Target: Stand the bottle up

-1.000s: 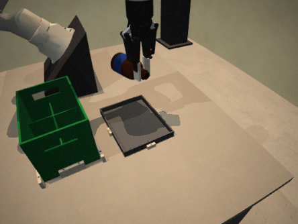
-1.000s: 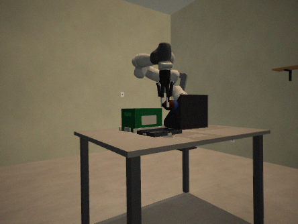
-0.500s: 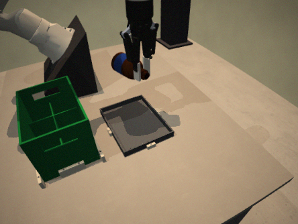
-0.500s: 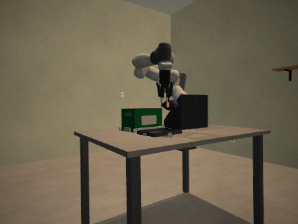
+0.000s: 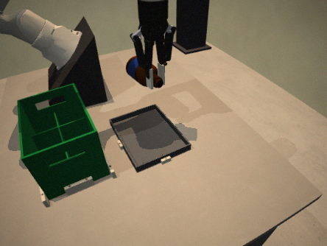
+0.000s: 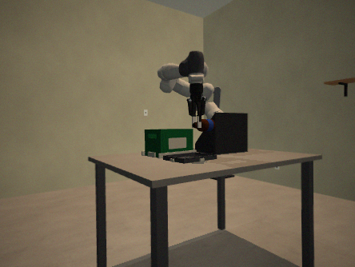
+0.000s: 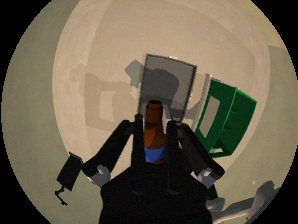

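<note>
The bottle is 5 cm behind my hand, 1 cm to the right of it and 2 cm below it. From my hand the other things lie so: green crate 2 cm behind, 31 cm to the right, 13 cm below; dark tray 1 cm ahead, 5 cm to the right, 20 cm below.
</note>
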